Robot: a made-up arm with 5 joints.
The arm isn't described. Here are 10 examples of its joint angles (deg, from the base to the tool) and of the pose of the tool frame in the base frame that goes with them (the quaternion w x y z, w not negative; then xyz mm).
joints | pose
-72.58 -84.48 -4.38 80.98 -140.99 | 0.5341 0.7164 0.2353 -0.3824 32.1 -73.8 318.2
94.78 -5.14 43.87 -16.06 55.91 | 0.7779 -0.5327 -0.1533 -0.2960 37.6 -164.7 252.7
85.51 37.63 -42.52 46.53 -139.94 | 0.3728 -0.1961 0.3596 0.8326 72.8 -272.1 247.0
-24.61 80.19 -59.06 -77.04 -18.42 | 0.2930 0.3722 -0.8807 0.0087 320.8 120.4 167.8
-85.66 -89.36 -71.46 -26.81 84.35 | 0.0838 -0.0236 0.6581 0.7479 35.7 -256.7 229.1
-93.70 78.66 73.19 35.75 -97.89 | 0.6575 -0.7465 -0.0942 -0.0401 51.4 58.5 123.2
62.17 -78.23 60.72 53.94 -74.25 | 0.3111 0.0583 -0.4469 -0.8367 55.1 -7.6 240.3
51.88 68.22 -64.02 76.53 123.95 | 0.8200 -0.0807 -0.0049 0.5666 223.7 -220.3 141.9
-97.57 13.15 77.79 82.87 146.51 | 0.3794 -0.2618 -0.6145 -0.6403 48.2 52.9 213.9
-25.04 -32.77 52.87 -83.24 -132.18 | 0.1333 0.9579 -0.1688 -0.1902 128.8 33.2 331.6
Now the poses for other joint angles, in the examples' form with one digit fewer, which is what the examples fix.
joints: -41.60 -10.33 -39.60 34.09 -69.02
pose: 0.582 0.667 -0.438 -0.157 156 89 409
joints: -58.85 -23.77 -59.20 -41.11 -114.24
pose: 0.256 -0.955 0.034 -0.142 45 -17 452
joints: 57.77 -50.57 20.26 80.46 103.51
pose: 0.875 -0.335 -0.064 0.344 72 -34 308
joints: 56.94 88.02 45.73 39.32 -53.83
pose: 0.410 0.002 0.663 -0.626 92 -62 64
